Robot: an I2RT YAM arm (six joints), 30 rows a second.
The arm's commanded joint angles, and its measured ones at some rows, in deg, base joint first. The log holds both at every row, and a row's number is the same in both.
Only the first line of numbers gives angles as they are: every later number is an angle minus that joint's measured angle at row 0.
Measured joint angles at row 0:
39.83 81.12 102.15 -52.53 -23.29 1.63
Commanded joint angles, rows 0 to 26:
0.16 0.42 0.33 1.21 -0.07 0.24
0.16 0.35 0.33 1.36 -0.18 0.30
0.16 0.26 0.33 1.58 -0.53 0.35
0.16 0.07 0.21 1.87 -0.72 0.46
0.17 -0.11 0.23 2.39 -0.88 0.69
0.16 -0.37 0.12 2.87 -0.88 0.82
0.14 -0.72 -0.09 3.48 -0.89 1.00
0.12 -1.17 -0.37 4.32 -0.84 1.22
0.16 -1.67 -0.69 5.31 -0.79 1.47
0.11 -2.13 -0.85 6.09 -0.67 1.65
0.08 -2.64 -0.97 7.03 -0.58 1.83
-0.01 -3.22 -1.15 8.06 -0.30 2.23
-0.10 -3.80 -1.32 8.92 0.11 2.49
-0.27 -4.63 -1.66 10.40 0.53 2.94
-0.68 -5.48 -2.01 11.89 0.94 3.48
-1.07 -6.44 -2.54 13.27 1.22 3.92
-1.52 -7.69 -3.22 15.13 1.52 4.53
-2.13 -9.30 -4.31 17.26 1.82 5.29
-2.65 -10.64 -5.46 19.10 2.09 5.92
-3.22 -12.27 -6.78 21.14 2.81 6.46
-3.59 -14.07 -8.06 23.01 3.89 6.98
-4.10 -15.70 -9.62 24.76 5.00 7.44
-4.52 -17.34 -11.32 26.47 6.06 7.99
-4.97 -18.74 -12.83 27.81 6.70 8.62
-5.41 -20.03 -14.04 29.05 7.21 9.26
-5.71 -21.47 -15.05 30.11 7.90 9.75
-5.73 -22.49 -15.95 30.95 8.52 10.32
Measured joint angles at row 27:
-5.39 -20.35 -14.01 23.97 4.72 7.60
